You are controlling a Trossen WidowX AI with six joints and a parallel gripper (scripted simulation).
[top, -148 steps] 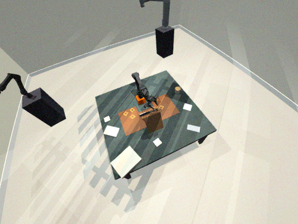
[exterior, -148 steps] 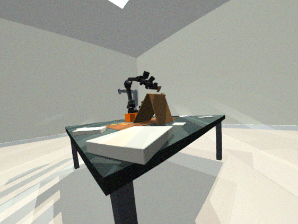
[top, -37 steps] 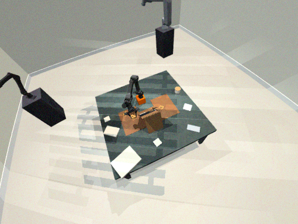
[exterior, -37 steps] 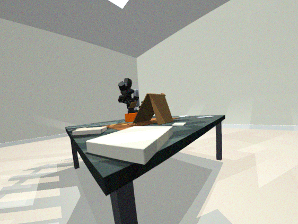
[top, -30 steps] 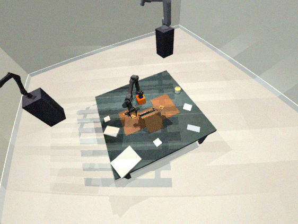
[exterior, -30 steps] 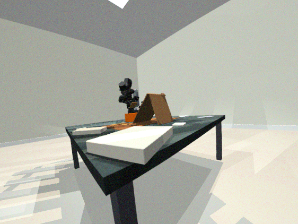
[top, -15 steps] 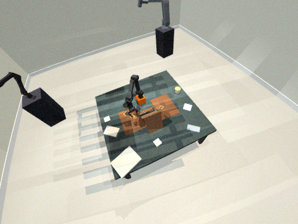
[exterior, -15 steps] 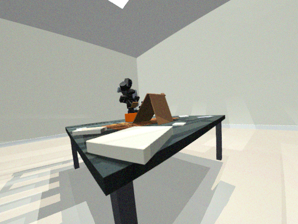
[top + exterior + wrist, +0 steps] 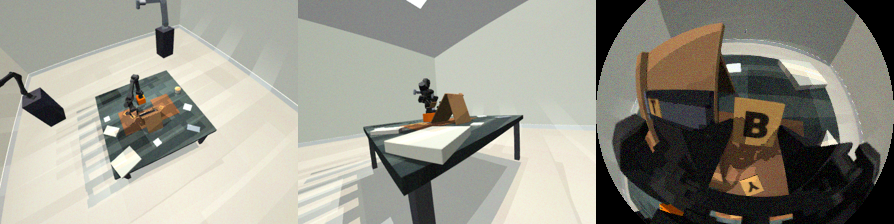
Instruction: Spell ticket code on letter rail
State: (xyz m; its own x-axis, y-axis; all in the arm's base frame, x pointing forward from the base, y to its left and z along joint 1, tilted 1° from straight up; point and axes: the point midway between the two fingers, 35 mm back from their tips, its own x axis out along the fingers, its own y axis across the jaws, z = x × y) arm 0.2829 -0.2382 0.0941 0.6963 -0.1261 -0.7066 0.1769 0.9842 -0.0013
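Now: gripper tip 12 cm to the right of the white ticket, 8 cm above it and 4 cm past it. Round my gripper tip: yellow letter tile 40 cm to the left, 17 cm below, 3 cm behind; then flat white slab 33 cm to the right, 16 cm below, 11 cm behind; then mat 21 cm to the left, 17 cm below, 11 cm behind.
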